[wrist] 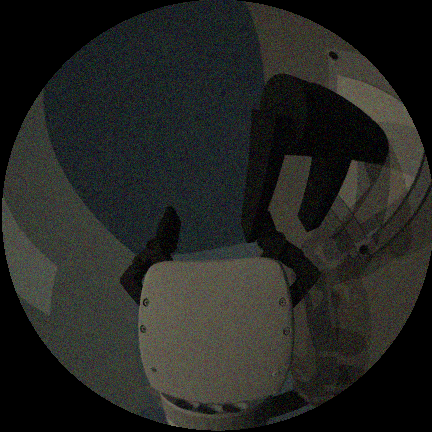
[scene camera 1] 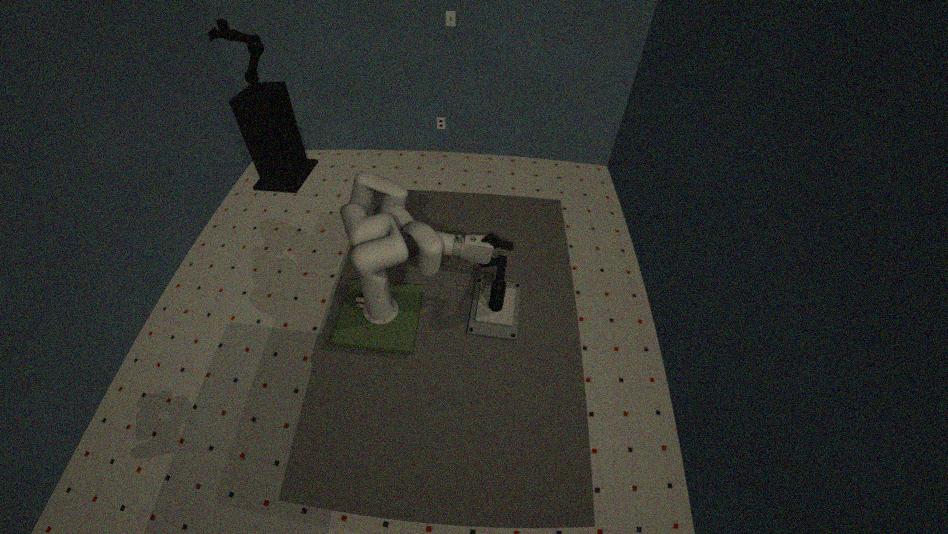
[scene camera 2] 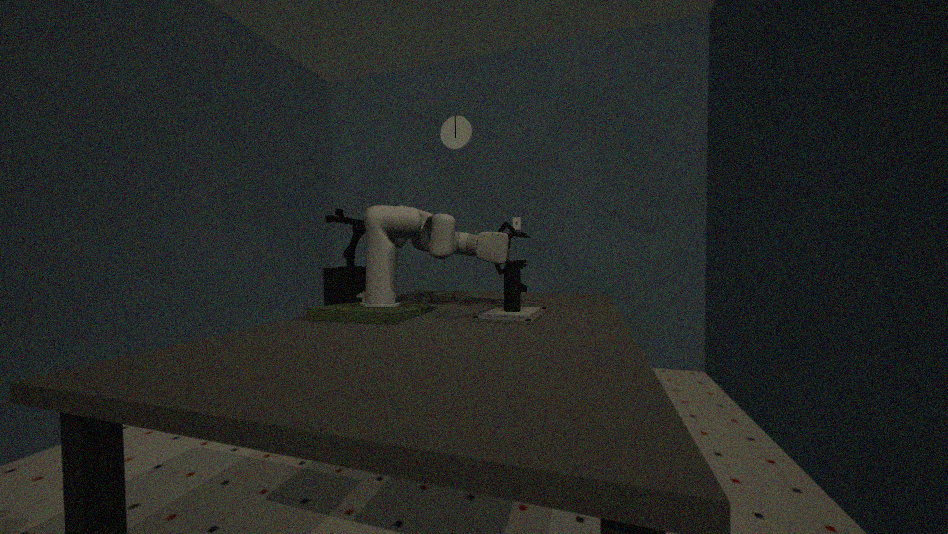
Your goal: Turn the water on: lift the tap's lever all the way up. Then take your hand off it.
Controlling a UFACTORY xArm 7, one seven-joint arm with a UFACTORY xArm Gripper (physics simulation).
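Places are measured from the arm's base along level axes (x back, y right, z up), in centimetres.
Where they show: gripper, between the fingertips: (wrist: pixel 213 211) (scene camera 1: pixel 509 255) (scene camera 2: pixel 527 251); arm's base, origin of its link: (scene camera 1: pixel 380 310) (scene camera 2: pixel 380 305).
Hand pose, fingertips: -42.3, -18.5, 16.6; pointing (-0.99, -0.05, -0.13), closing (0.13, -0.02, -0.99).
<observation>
Each offset is from my fingertips to the centre of the thing, as dx, dy, dz. "*": to the spot under its first point. Level surfaces: height alone.
The black tap {* +2.7, +11.9, -8.0} (scene camera 1: pixel 496 296) (scene camera 2: pixel 511 291) (wrist: pixel 325 120) stands upright on a pale base plate {+2.3, +9.5, -18.3} (scene camera 1: pixel 492 329) (scene camera 2: pixel 494 316). Its lever {+2.3, +3.9, -3.5} (scene camera 2: pixel 517 263) (wrist: pixel 256 175) is the long dark bar at the top of the tap; it looks near level in scene view 2, though the dimness makes its exact angle hard to judge. My gripper (scene camera 1: pixel 506 254) (scene camera 2: pixel 517 250) (wrist: pixel 213 211) is open with nothing between its fingers. One finger is above the lever. The other is at the lever's near end and overlaps it in the wrist view; whether they touch is unclear.
My arm's base stands on a green mat (scene camera 1: pixel 398 341) (scene camera 2: pixel 371 317) on the brown table {dz -18.9} (scene camera 1: pixel 451 424) (scene camera 2: pixel 398 378). A black pedestal (scene camera 1: pixel 268 129) with a dark arm (scene camera 1: pixel 252 53) stands beyond the table at the back left. A round clock (scene camera 2: pixel 455 132) hangs on the wall.
</observation>
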